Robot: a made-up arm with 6 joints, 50 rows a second.
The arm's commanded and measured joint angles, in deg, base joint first. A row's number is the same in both.
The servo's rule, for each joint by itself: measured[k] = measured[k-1] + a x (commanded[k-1-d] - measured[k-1]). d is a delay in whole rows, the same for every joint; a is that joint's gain. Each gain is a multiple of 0.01, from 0.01 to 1. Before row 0 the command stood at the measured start. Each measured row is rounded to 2 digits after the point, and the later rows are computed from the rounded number. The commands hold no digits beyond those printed.
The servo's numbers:
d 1
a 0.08 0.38 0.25 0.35 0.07 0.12
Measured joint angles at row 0: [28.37, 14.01, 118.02, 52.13, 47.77, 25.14]
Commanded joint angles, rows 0 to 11: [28.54, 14.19, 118.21, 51.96, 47.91, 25.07]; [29.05, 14.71, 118.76, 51.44, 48.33, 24.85]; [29.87, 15.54, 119.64, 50.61, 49.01, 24.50]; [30.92, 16.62, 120.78, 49.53, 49.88, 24.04]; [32.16, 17.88, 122.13, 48.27, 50.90, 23.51]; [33.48, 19.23, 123.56, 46.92, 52.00, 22.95]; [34.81, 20.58, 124.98, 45.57, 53.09, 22.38]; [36.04, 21.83, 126.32, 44.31, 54.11, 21.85]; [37.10, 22.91, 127.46, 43.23, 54.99, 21.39]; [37.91, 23.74, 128.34, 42.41, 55.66, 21.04]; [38.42, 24.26, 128.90, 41.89, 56.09, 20.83]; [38.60, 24.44, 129.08, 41.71, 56.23, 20.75]
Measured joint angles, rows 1 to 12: [28.37, 14.01, 118.02, 52.13, 47.77, 25.14]; [28.38, 14.08, 118.07, 52.07, 47.78, 25.13]; [28.43, 14.32, 118.24, 51.85, 47.82, 25.10]; [28.55, 14.78, 118.59, 51.42, 47.90, 25.03]; [28.74, 15.48, 119.14, 50.76, 48.04, 24.91]; [29.01, 16.39, 119.89, 49.89, 48.24, 24.74]; [29.37, 17.47, 120.81, 48.85, 48.50, 24.53]; [29.81, 18.65, 121.85, 47.70, 48.82, 24.27]; [30.31, 19.86, 122.97, 46.51, 49.19, 23.98]; [30.85, 21.02, 124.09, 45.36, 49.60, 23.67]; [31.41, 22.05, 125.15, 44.33, 50.02, 23.35]; [31.97, 22.89, 126.09, 43.48, 50.44, 23.05]
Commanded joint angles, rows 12 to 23: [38.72, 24.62, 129.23, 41.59, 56.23, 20.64]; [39.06, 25.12, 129.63, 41.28, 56.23, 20.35]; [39.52, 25.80, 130.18, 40.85, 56.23, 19.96]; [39.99, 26.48, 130.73, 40.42, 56.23, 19.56]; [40.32, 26.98, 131.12, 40.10, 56.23, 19.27]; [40.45, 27.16, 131.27, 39.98, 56.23, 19.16]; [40.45, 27.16, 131.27, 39.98, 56.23, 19.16]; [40.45, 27.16, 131.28, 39.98, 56.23, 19.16]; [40.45, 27.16, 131.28, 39.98, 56.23, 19.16]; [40.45, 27.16, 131.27, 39.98, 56.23, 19.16]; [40.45, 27.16, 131.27, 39.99, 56.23, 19.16]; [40.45, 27.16, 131.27, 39.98, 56.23, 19.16]
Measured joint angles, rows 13 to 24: [32.50, 23.48, 126.84, 42.86, 50.85, 22.77]; [33.00, 23.91, 127.44, 42.42, 51.23, 22.51]; [33.48, 24.37, 127.99, 42.02, 51.58, 22.25]; [33.96, 24.91, 128.54, 41.61, 51.91, 21.98]; [34.44, 25.51, 129.09, 41.19, 52.21, 21.69]; [34.91, 26.07, 129.60, 40.81, 52.49, 21.40]; [35.35, 26.48, 130.02, 40.52, 52.75, 21.13]; [35.76, 26.74, 130.33, 40.33, 52.99, 20.89]; [36.14, 26.90, 130.57, 40.21, 53.22, 20.68]; [36.48, 27.00, 130.75, 40.13, 53.43, 20.50]; [36.80, 27.06, 130.88, 40.08, 53.63, 20.34]; [37.09, 27.10, 130.98, 40.05, 53.81, 20.20]
